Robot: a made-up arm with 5 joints.
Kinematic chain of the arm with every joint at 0, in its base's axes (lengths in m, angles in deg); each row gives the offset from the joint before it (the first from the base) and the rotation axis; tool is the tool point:
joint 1: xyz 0 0 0.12 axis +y
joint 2: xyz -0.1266 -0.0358 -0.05 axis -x
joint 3: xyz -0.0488 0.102 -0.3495 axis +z
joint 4: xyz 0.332 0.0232 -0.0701 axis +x
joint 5: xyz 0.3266 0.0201 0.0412 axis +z
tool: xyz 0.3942 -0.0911 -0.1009
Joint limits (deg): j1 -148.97..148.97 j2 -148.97..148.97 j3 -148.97..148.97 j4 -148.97..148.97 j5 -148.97..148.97
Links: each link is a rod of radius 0.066 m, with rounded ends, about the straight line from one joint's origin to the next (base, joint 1, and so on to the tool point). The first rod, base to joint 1, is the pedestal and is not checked.
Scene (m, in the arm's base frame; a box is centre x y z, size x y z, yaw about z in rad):
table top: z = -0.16
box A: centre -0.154 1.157 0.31 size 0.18 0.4 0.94 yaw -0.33
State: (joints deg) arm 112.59 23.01 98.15 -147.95 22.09
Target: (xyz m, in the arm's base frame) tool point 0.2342 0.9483 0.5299
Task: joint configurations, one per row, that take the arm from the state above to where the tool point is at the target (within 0.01 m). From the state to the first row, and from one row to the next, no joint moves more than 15 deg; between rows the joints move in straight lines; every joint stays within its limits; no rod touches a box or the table.
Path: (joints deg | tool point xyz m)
1: 109.75 22.96 107.21 -135.93 12.38 | -0.6404 0.8501 0.8405
2: 106.92 22.91 116.28 -123.91 2.68 | -0.5523 0.7962 0.9631
3: 104.08 22.85 125.34 -111.88 -7.03 | -0.4691 0.7210 1.0480
4: 101.24 22.80 134.40 -99.86 -16.73 | -0.4013 0.6367 1.0956
5: 109.13 12.14 122.24 -109.94 -24.44 | -0.1591 0.8118 0.9536
6: 117.03 1.48 110.07 -120.02 -32.14 | 0.0639 0.9124 0.7586
7: 124.92 -9.19 97.90 -130.11 -39.84 | 0.2342 0.9483 0.5299

